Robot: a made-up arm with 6 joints.
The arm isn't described. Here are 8 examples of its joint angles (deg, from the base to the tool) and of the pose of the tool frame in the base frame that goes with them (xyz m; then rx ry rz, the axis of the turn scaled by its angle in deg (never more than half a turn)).
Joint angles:
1: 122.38 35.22 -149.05 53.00 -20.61 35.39
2: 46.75 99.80 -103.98 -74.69 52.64 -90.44
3: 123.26 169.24 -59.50 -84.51 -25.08 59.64
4: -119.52 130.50 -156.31 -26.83 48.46 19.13
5: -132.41 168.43 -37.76 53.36 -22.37 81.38
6: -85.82 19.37 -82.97 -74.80 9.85 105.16
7: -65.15 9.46 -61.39 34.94 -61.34 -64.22
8: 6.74 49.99 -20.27 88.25 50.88 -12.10
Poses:
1: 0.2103 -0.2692 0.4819 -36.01 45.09 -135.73
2: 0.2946 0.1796 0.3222 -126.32 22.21 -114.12
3: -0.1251 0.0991 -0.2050 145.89 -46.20 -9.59
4: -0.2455 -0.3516 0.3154 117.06 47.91 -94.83
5: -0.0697 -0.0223 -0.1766 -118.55 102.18 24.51
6: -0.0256 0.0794 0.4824 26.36 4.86 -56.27
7: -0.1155 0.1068 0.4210 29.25 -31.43 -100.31
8: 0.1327 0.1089 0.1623 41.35 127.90 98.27
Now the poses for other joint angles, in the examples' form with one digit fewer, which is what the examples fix.
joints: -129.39 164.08 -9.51 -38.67 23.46 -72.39
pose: 0.021 0.073 -0.023 9.6 122.3 94.3
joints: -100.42 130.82 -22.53 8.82 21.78 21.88
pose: -0.004 -0.060 -0.071 -137.2 -61.8 -30.7
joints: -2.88 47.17 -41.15 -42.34 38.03 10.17
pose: 0.170 -0.058 0.216 -9.2 122.7 -42.6
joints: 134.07 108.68 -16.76 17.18 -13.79 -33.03
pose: -0.101 0.117 -0.039 -161.5 43.6 17.4
